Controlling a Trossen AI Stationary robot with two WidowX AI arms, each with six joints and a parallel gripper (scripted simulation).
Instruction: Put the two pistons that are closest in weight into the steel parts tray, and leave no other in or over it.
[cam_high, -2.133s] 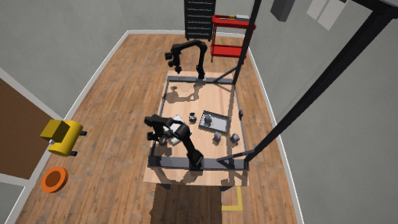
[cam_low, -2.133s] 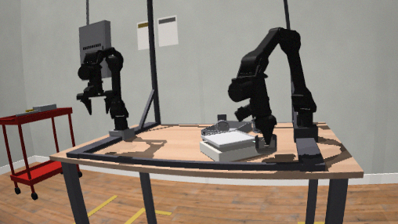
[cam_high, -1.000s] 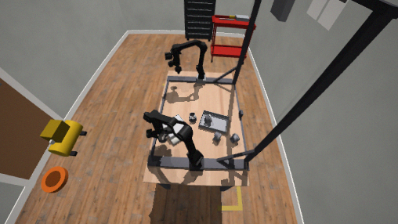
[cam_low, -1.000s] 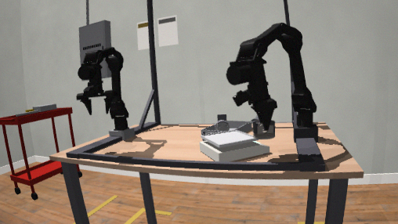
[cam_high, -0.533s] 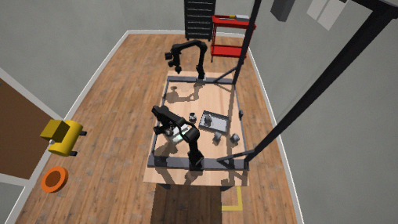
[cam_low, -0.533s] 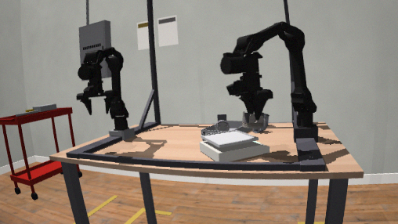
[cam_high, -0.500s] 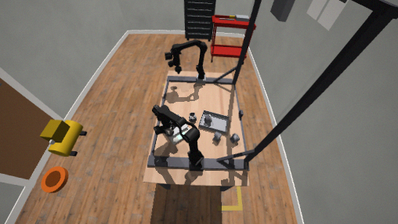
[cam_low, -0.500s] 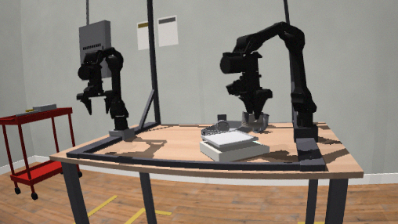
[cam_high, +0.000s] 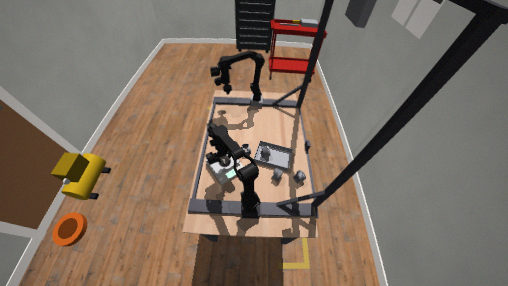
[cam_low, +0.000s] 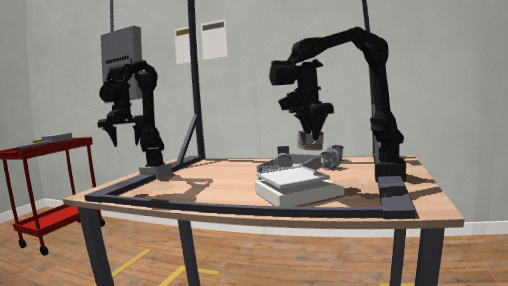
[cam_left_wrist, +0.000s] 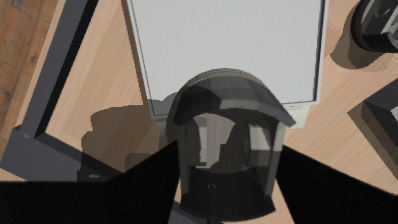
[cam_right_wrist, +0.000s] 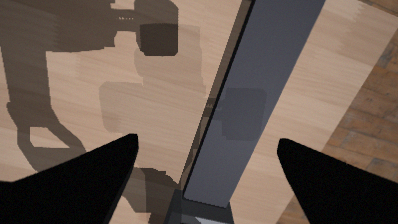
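Observation:
My left hand is 30 cm past the steel parts tray, 18 cm above it and 14 cm to the left of it. The rest, counted from my left hand: scale plate 14 cm below, 6 cm to the right, 3 cm ahead; white scale 16 cm below, 5 cm to the right, 2 cm ahead.

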